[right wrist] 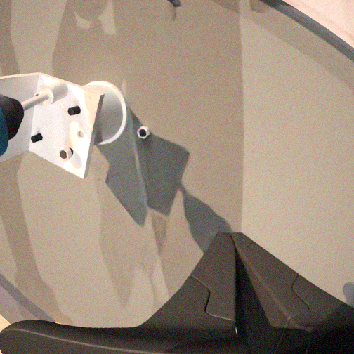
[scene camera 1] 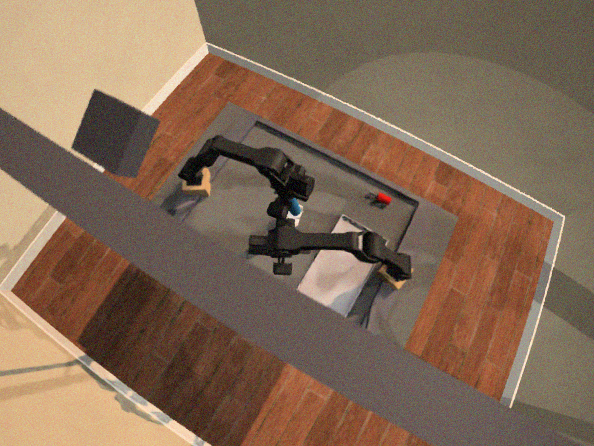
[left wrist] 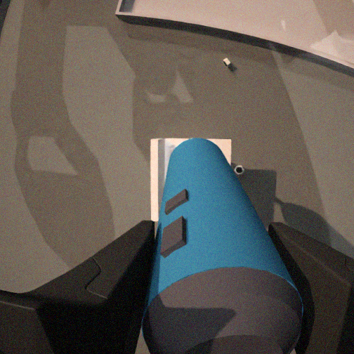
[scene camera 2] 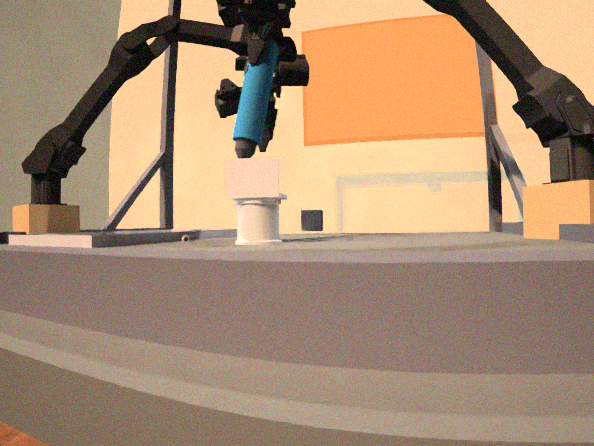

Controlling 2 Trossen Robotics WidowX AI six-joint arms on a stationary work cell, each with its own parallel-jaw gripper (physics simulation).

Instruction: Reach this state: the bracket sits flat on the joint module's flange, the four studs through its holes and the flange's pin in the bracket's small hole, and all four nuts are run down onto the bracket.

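Where they show: left gripper, fingertip midpoint: (scene camera 1: 291,200) (scene camera 2: 256,71); right gripper, fingertip midpoint: (scene camera 2: 262,151); left arm's base, origin of the base link: (scene camera 1: 194,178); right arm's base, origin of the base link: (scene camera 1: 396,270).
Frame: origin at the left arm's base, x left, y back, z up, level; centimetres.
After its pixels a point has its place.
Observation:
The white L-shaped bracket (scene camera 2: 251,177) @(y -41.7, x -14.0, z 1.3 cm) (right wrist: 40,117) sits on the flange of the upright joint module (scene camera 2: 257,222) @(y -41.0, x -14.4, z -4.4 cm) (right wrist: 112,115). In the right wrist view, one nut (right wrist: 66,153) is on a stud, and two black studs (right wrist: 74,110) (right wrist: 36,137) show bare. The fourth stud's area is largely hidden by the driver's tip. One loose nut (left wrist: 239,170) (right wrist: 143,132) lies beside the module, another (left wrist: 227,62) (scene camera 2: 186,238) @(y -50.6, x -25.1, z -6.6 cm) lies nearer the tray. My left gripper (left wrist: 212,233) is shut on the blue nut driver (scene camera 1: 295,206) @(y -41.7, x -19.8, z 15.3 cm) (scene camera 2: 255,100) @(y -40.9, x -16.3, z 12.4 cm) (right wrist: 4,127), tilted over the bracket. My right gripper (right wrist: 227,243) is shut and empty, right of the bracket.
A shallow white tray (scene camera 1: 340,280) @(y -59.2, x -43.0, z -6.8 cm) (left wrist: 225,20) (scene camera 2: 50,241) @(y -69.9, x -20.4, z -6.5 cm) lies near my right arm's base. A red-handled tool (scene camera 1: 383,198) @(y -80.0, x -9.2, z -4.0 cm) lies near the worktop's rim, upper right in scene camera 1. Both arms come close together around the module.

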